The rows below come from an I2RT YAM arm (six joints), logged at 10 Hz.
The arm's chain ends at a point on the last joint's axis. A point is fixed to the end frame.
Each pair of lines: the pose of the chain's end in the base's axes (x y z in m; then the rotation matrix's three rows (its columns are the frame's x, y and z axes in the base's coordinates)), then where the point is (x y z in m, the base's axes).
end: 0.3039 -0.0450 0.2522; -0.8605 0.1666 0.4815; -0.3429 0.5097 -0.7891; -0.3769 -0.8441 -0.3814
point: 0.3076 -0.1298 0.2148
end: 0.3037 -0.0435 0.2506; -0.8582 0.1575 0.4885; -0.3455 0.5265 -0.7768; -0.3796 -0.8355 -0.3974
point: 0.3082 -0.1276 0.2116
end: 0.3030 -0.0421 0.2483; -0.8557 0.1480 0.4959; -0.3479 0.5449 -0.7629; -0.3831 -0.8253 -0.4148
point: 0.3083 -0.1253 0.2076
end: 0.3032 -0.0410 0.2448; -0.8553 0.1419 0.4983; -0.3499 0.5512 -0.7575; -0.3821 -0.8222 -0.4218
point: 0.3088 -0.1239 0.2036
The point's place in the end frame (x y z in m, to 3 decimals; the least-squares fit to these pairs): 0.040 -0.011 0.083
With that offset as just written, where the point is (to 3 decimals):
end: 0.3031 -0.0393 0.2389; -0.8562 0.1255 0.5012; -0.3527 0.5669 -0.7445; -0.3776 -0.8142 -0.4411
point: 0.309 -0.121 0.196
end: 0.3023 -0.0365 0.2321; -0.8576 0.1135 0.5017; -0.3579 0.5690 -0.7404; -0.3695 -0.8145 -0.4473
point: 0.308 -0.119 0.189
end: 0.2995 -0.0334 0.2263; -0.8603 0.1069 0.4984; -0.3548 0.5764 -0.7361; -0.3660 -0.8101 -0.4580
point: 0.305 -0.115 0.183
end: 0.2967 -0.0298 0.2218; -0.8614 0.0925 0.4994; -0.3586 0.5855 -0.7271; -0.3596 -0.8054 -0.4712
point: 0.303 -0.111 0.177
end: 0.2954 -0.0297 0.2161; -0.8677 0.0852 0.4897; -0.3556 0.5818 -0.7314; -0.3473 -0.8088 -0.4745
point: 0.300 -0.111 0.172
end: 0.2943 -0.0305 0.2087; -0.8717 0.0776 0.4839; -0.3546 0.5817 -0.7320; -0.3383 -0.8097 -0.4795
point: 0.299 -0.112 0.164
